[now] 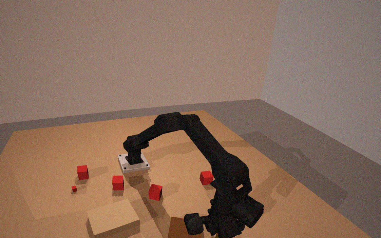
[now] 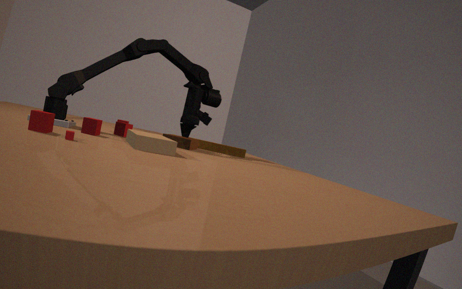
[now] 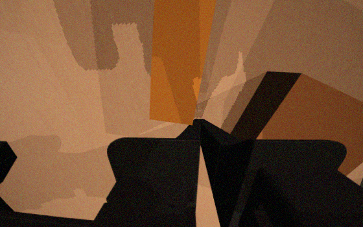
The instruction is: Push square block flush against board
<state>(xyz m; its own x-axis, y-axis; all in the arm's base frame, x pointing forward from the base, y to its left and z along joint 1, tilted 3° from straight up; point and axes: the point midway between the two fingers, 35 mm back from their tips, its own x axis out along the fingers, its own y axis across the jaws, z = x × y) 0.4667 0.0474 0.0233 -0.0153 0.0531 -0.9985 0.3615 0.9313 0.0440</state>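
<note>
The brown square block lies 7 cm to the right of my gripper tip, 5 cm behind it and 1 cm above it. From my gripper tip the other things lie so: tan block (24 cm to the right, 20 cm behind, 1 cm above); tiny red cube (39 cm behind, 33 cm to the right); orange board (12 cm ahead, 4 cm to the right, 1 cm above).
</note>
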